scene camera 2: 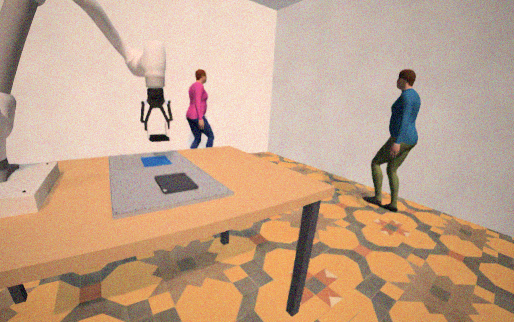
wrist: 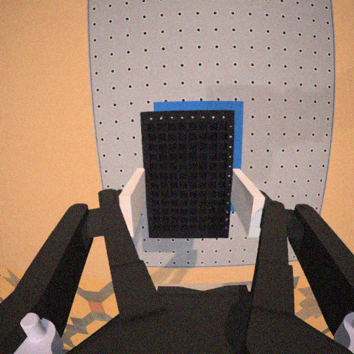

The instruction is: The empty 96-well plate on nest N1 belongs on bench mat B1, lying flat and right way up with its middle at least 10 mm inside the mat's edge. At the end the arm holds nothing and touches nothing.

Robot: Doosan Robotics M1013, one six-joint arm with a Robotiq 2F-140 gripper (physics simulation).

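Places are measured from the arm's base along level axes (x right, y back, z down), in millimetres.
Pixels of known places: gripper, fingertip midpoint: point(scene camera 2: 157, 137).
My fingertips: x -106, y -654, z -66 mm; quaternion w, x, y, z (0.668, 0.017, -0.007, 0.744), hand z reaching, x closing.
Ahead of a thing's pixels: the offset from my fingertips to its top centre. Level surfaces: height alone.
The black 96-well plate @[dx +4, dy +0, dz -6 mm] point(scene camera 2: 159, 137) point(wrist: 189, 175) is held level in the air between the white fingertips, its wells facing the wrist camera. My gripper point(scene camera 2: 159, 134) point(wrist: 187, 183) is shut on its two long sides. The blue bench mat B1 @[dz +115 mm] point(scene camera 2: 156, 161) point(wrist: 199, 106) lies on the perforated board below the plate. In the wrist view the plate hides most of the mat, which shows along the far and right sides. The dark nest N1 @[dx +335, dy +34, dz +103 mm] point(scene camera 2: 176, 183) stands on the board with no plate on it, nearer scene camera 2.
The grey perforated board @[dz +117 mm] point(scene camera 2: 125, 192) point(wrist: 280, 45) lies on the wooden table @[dz +130 mm] point(scene camera 2: 260, 182) point(wrist: 45, 125). The arm's white base block point(scene camera 2: 27, 192) is at the table's left. Two people, one in pink point(scene camera 2: 198, 102) and one in blue point(scene camera 2: 404, 120), stand beyond the table.
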